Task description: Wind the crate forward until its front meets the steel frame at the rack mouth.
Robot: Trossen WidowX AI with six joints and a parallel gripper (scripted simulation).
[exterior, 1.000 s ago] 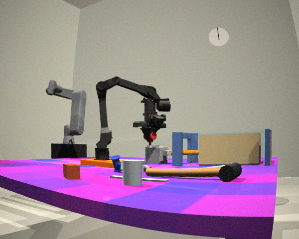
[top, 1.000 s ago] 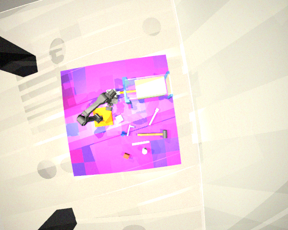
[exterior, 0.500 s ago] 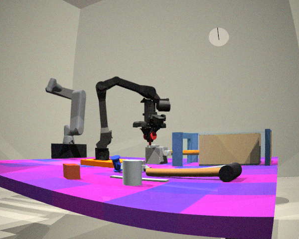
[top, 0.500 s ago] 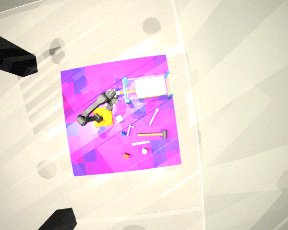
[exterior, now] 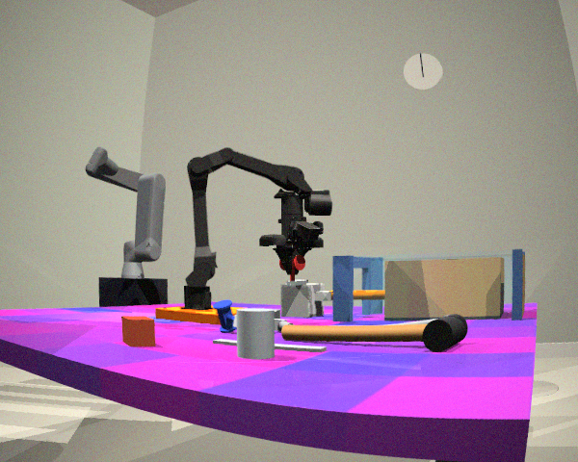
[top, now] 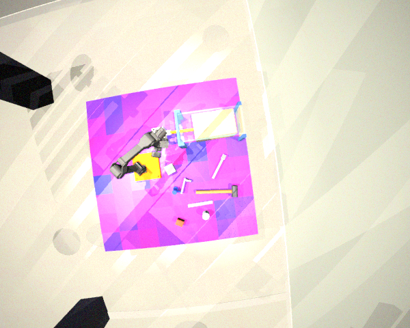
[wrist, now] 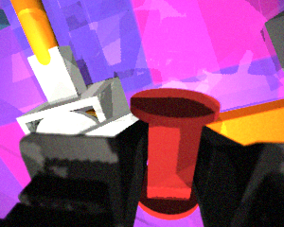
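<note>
The red-knobbed winch handle lies 4 cm to the left of my gripper tip and 1 cm below it. Also, from my gripper tip: hand winch 3 cm behind, 9 cm to the left, 8 cm below; then red knob 2 cm above; then blue frame 15 cm ahead, 8 cm to the left, 1 cm below.
</note>
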